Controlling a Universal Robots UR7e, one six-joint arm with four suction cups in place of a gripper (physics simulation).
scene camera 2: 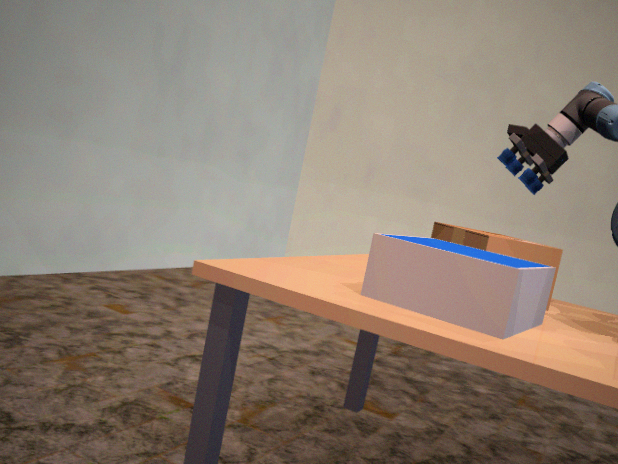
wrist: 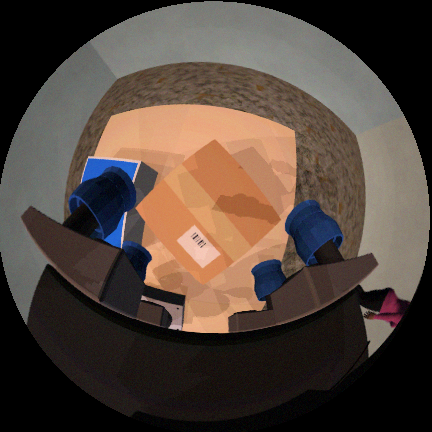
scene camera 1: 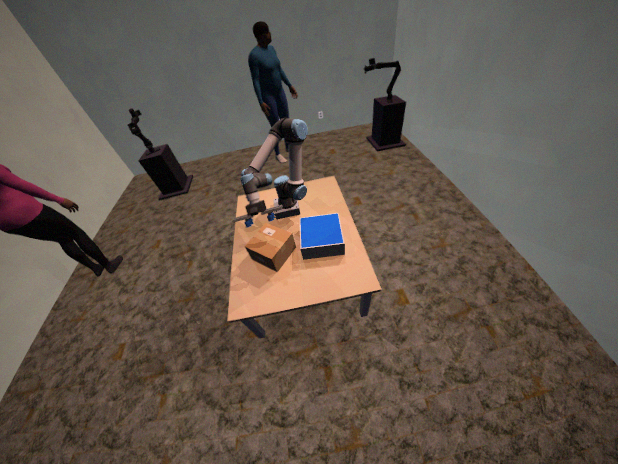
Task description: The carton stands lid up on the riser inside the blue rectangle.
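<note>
The brown carton (scene camera 1: 276, 242) (scene camera 2: 525, 247) (wrist: 215, 210) sits on the table beside the riser, turned at an angle to it. Its upward face bears a tape strip and a white barcode label. The riser (scene camera 1: 322, 251) (scene camera 2: 440, 280) (wrist: 145, 177) is a low box, dark or pale grey by view, with the blue rectangle (scene camera 1: 321, 230) (scene camera 2: 465, 250) (wrist: 97, 167) on top, bare of the carton. My gripper (scene camera 1: 260, 220) (scene camera 2: 520, 171) (wrist: 207, 240) is open, its four blue cups empty and tilted. It hangs above and apart from the carton, toward the arm's base.
The wooden table (scene camera 1: 310, 290) (scene camera 2: 280, 272) (wrist: 200, 122) carries the arm's base (scene camera 1: 287, 211) behind the carton and riser. Two dark pedestals (scene camera 1: 162, 170) (scene camera 1: 388, 122) with small arms stand on the floor. One person (scene camera 1: 267, 70) stands behind the table, another (scene camera 1: 22, 212) at the left.
</note>
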